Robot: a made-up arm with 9 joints. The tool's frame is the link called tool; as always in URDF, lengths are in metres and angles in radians.
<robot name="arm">
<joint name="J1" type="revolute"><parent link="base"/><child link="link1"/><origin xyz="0.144 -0.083 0.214" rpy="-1.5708 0 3.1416"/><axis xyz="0 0 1"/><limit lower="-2.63" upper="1.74"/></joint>
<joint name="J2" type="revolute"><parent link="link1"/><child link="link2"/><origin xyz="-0.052 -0.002 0.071" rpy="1.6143 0.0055 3.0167"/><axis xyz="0 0 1"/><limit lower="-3.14" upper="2.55"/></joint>
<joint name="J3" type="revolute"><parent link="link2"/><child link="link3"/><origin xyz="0.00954 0.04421 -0.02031" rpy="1.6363 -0.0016 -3.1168"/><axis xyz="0 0 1"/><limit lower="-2.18" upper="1.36"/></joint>
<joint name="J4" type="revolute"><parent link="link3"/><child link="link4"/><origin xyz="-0.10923 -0.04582 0.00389" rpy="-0.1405 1.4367 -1.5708"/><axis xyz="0 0 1"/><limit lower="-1.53" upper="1.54"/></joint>
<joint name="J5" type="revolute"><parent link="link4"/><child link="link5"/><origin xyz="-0.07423 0.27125 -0.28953" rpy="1.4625 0.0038 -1.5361"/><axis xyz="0 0 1"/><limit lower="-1.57" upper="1.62"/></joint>
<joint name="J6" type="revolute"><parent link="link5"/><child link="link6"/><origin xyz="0.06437 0.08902 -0.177" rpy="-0.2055 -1.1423 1.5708"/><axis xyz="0 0 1"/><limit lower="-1.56" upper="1.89"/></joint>
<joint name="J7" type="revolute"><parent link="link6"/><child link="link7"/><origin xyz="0.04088 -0.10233 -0.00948" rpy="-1.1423 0.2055 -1.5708"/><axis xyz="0 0 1"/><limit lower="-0.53" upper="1.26"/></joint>
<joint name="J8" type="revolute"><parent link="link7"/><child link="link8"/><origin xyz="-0.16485 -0.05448 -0.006" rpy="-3.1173 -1.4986 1.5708"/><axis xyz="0 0 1"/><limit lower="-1.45" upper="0.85"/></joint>
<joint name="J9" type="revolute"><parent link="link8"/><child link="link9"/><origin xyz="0.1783 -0.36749 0.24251" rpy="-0.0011 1.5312 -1.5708"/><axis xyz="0 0 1"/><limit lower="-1.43" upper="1.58"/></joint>
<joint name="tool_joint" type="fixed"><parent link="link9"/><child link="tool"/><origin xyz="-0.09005 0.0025 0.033" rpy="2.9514 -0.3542 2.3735"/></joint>
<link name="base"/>
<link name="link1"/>
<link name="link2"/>
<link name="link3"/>
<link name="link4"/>
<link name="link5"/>
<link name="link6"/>
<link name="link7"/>
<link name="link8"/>
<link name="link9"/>
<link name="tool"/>
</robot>
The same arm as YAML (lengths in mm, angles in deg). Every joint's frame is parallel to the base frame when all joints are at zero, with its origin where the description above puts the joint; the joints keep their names.
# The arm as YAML. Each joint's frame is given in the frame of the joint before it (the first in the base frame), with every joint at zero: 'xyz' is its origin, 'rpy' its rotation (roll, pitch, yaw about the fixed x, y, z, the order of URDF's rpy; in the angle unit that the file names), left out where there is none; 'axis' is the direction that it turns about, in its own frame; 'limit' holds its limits. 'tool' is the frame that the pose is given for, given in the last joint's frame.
units:
  length: mm
  angle: deg
joints:
  - name: J1
    type: revolute
    origin:
      xyz: [144.0, -83.0, 214.0]
    axis: "-y"
    limit:
      lower: -150.69
      upper: 99.69
  - name: J2
    type: revolute
    origin:
      xyz: [52.0, -71.0, 2.0]
    axis: [-0.124705, 0.043502, -0.99124]
    limit:
      lower: -179.91
      upper: 146.1
  - name: J3
    type: revolute
    origin:
      xyz: [12.0, -45.0, 17.0]
    axis: [-0.0164, -0.999573, 0.024199]
    limit:
      lower: -124.9
      upper: 77.92
  - name: J4
    type: revolute
    origin:
      xyz: [114.0, -5.0, 32.0]
    axis: [-0.018999, -0.107997, 0.99397]
    limit:
      lower: -87.66
      upper: 88.24
  - name: J5
    type: revolute
    origin:
      xyz: [-268.0, -33.0, -300.0]
    axis: [0.0001, -1.0, 0.0001]
    limit:
      lower: -89.95
      upper: 92.82
  - name: J6
    type: revolute
    origin:
      xyz: [63.0, 177.0, 90.0]
    axis: [-0.190409, -0.40682, -0.893444]
    limit:
      lower: -89.38
      upper: 108.29
  - name: J7
    type: revolute
    origin:
      xyz: [102.0, -42.0, 8.0]
    axis: [0.0001, -1.0, 0.0001]
    limit:
      lower: -30.37
      upper: 72.19
  - name: J8
    type: revolute
    origin:
      xyz: [-164.0, 6.0, -57.0]
    axis: [-0.0395, 0.072201, 0.996608]
    limit:
      lower: -83.08
      upper: 48.7
  - name: J9
    type: revolute
    origin:
      xyz: [-377.0, -161.0, 240.0]
    axis: [-1.0, -0.0001, 0.0]
    limit:
      lower: -81.93
      upper: 90.53
tool:
  origin:
    xyz: [-33.0, 4.0, 90.0]
    rpy: [-78.35, -46.05, -119.97]

